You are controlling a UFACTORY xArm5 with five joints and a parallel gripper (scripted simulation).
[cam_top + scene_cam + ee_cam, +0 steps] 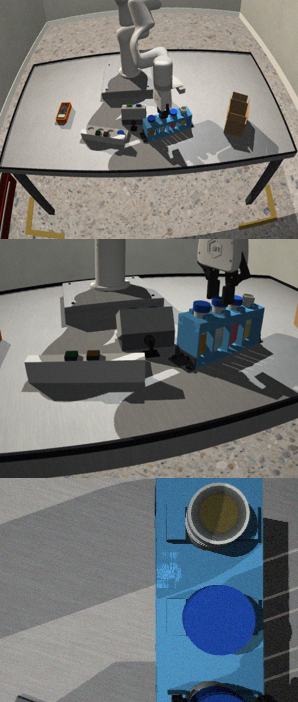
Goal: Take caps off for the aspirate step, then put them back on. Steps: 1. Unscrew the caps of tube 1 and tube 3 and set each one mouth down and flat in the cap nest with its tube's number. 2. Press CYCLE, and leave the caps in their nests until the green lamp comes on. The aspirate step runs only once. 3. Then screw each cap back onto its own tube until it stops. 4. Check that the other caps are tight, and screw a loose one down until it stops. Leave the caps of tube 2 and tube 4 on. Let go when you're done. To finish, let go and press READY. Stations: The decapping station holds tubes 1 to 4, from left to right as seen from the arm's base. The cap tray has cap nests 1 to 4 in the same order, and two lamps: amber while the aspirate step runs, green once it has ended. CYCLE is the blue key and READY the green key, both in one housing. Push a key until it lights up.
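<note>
Right now my hand is 5 cm to the right of the blue cap, 2 cm past it and 2 cm above it. The rest, counted from my hand: blue key (12 cm behind, 11 cm to the right, 7 cm below); then green key (15 cm to the right, 12 cm behind, 7 cm below); then grey key housing (13 cm to the right, 10 cm behind, 8 cm below).
</note>
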